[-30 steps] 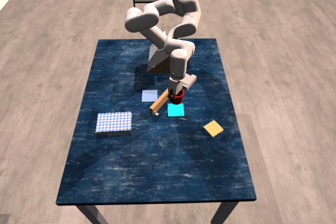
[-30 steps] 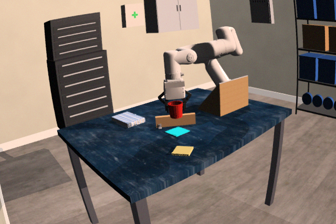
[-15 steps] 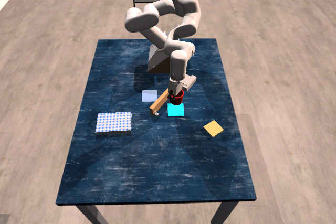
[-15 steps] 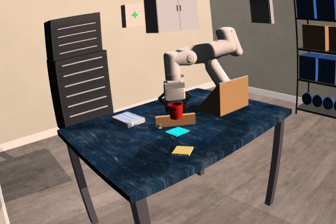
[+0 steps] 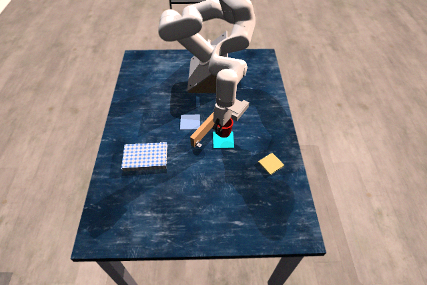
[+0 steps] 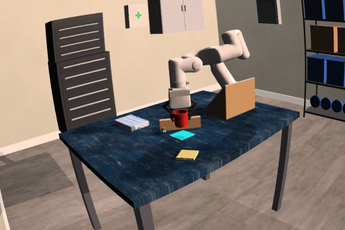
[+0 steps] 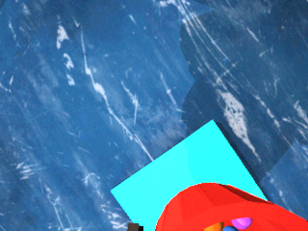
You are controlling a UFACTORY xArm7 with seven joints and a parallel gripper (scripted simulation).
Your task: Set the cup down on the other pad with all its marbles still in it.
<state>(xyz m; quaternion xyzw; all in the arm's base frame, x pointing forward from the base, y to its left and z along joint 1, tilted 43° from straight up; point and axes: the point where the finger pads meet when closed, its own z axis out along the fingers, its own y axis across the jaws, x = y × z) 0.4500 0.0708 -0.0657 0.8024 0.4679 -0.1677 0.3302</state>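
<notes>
The wooden rail lies 5 cm behind my hand, 8 cm to the right of it and 8 cm below it. Round my hand: red cup 2 cm below; pale blue pad 9 cm behind, 16 cm to the right, 10 cm below; yellow marble 1 cm ahead, 1 cm to the left, 3 cm below.
</notes>
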